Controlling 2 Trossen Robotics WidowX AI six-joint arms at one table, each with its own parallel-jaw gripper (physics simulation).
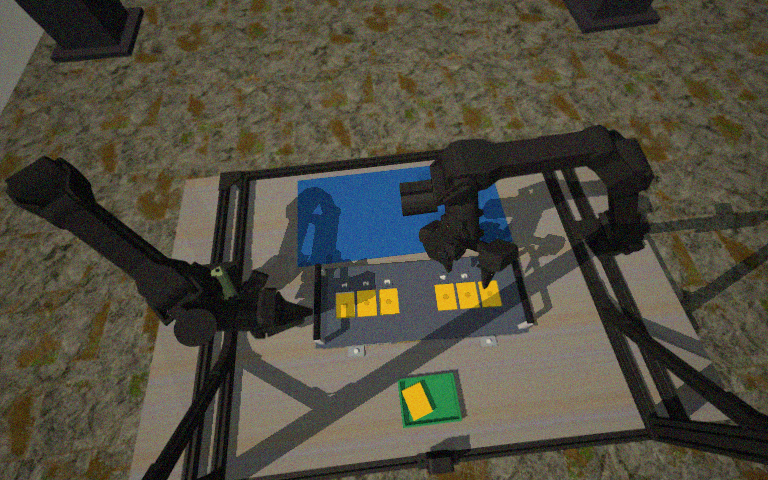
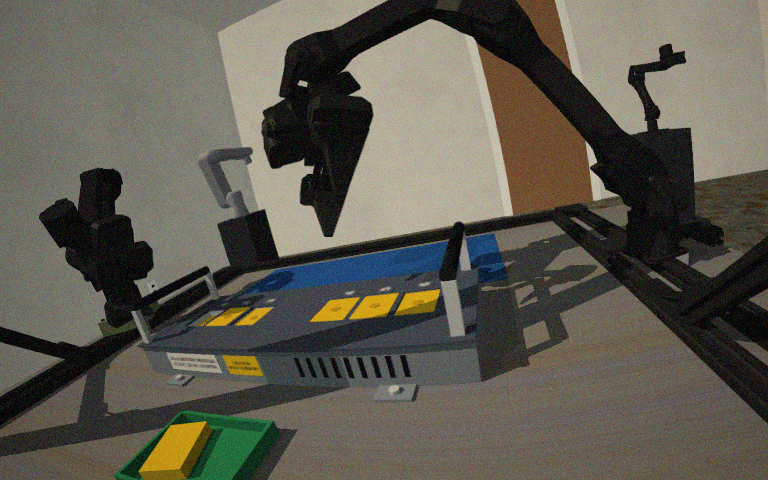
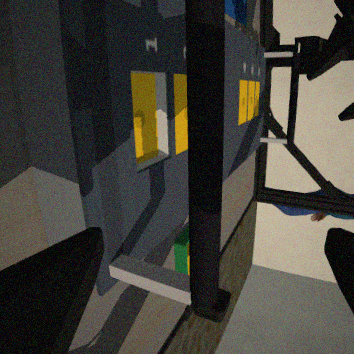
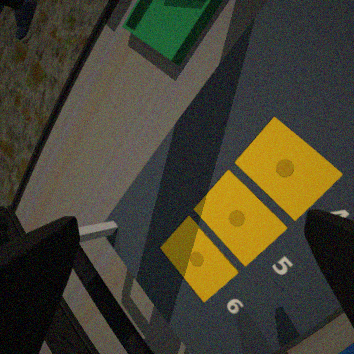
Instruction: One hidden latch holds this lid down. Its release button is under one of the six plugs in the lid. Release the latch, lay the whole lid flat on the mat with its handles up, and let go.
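Frame: origin at the left arm's base, x right, y ahead, z up, level; metres.
Seen in the pictures: left gripper, fingertip midpoint: (image 1: 308, 316) (image 2: 148, 289) (image 3: 215, 239); right gripper, fingertip midpoint: (image 1: 466, 279) (image 2: 334, 218) (image 3: 324, 99) (image 4: 193, 225); left arm's base, link origin: (image 1: 207, 294); right arm's base, link origin: (image 1: 603, 246) (image 2: 654, 252).
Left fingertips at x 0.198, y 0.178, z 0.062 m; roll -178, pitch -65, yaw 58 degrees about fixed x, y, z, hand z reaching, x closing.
Offsets run from my left fingertips to a thing's middle. "*": to the spot under its first point. Level surfaces: height alone.
The dark grey lid (image 1: 417, 283) (image 2: 283, 291) (image 4: 300, 75) lies level on its box. Slot 1 @[* dz -0.077, dx +0.000, dy +0.073 m] (image 1: 344, 305) (image 3: 146, 100) is a recess with yellow inside and a pale wall. Yellow plugs 4 @[dz -0.065, dx +0.116, dy +0.275 m] (image 1: 445, 296) (image 4: 287, 160), 5 (image 4: 240, 215) and 6 @[dz -0.073, dx +0.165, dy +0.362 m] (image 4: 197, 270) are seated. A loose yellow plug @[dz -0.104, dx +0.252, dy +0.097 m] (image 1: 417, 400) (image 2: 174, 450) lies in the green tray @[dz -0.106, dx +0.263, dy +0.119 m] (image 1: 447, 390) (image 2: 237, 447). My left gripper (image 1: 305, 310) (image 2: 118, 316) (image 3: 215, 239) is open at the left handle @[* dz -0.004, dx -0.020, dy +0.031 m] (image 1: 317, 300) (image 2: 178, 285) (image 3: 205, 150); depth is unclear. My right gripper (image 1: 468, 277) (image 2: 327, 226) (image 4: 193, 225) is open above plugs 4 to 6.
The blue mat @[dz -0.113 m] (image 1: 362, 220) (image 2: 356, 268) lies behind the box. The black right handle @[* dz -0.004, dx +0.198, dy +0.399 m] (image 1: 522, 288) (image 2: 453, 249) stands on the lid's right end. Small grey tabs (image 1: 356, 351) (image 2: 395, 391) sit at the box's front foot. Black frame rails (image 1: 334, 165) border the table.
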